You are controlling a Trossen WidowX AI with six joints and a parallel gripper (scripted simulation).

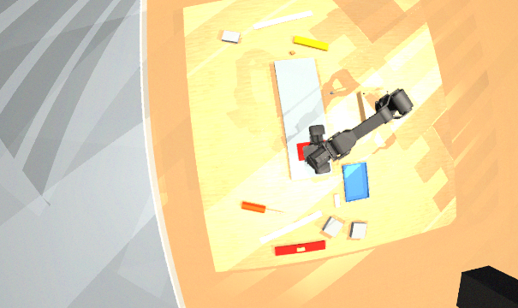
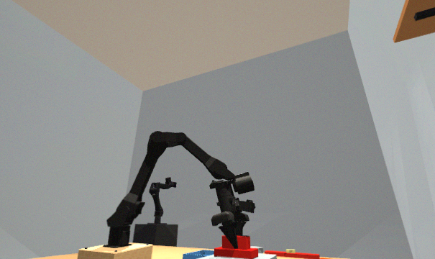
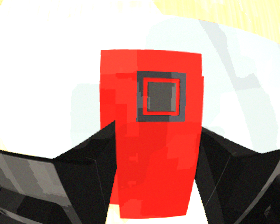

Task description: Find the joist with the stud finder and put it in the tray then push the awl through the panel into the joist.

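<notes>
Now: the blue tray 22 cm behind my gripper tip, 15 cm to the left of it and 5 cm below it. From my gripper tip the other things lie so: white piece 23 cm to the left, 13 cm behind, 6 cm below; thin awl 26 cm to the right, 13 cm behind, 6 cm below; red stud finder 2 cm above, 1 cm ahead.
</notes>
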